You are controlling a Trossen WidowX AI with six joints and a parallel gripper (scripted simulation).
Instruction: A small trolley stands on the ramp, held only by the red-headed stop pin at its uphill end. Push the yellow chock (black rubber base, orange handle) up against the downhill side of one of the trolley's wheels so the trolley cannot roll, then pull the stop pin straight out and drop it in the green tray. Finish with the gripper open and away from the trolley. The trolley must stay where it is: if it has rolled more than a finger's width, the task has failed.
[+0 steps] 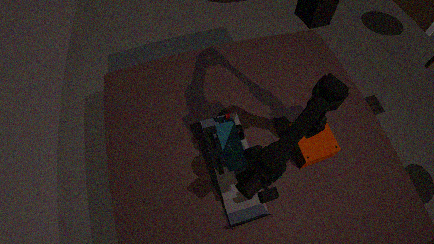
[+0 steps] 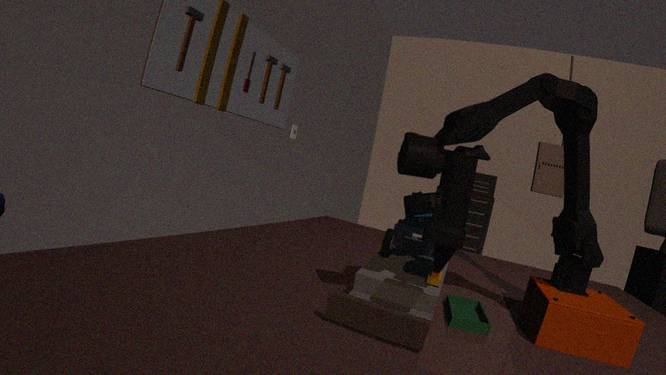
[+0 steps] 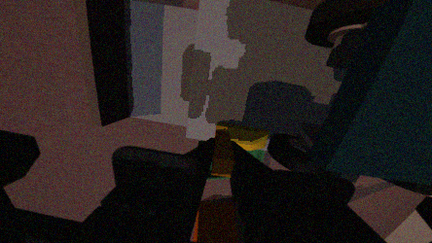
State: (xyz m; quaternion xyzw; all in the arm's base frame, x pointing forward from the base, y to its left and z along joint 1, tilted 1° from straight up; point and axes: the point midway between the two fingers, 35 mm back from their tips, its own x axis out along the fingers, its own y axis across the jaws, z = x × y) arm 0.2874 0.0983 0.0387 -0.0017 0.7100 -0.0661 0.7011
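The red-headed stop pin is 250 mm to the right of my gripper tip, 40 mm above it and 20 mm ahead of it. Round my gripper tip: grey ramp (130 mm to the right, 50 mm ahead, 40 mm below); then yellow chock (20 mm to the right, 10 mm below); then green tray (100 mm below, 80 mm behind, 30 mm to the right).
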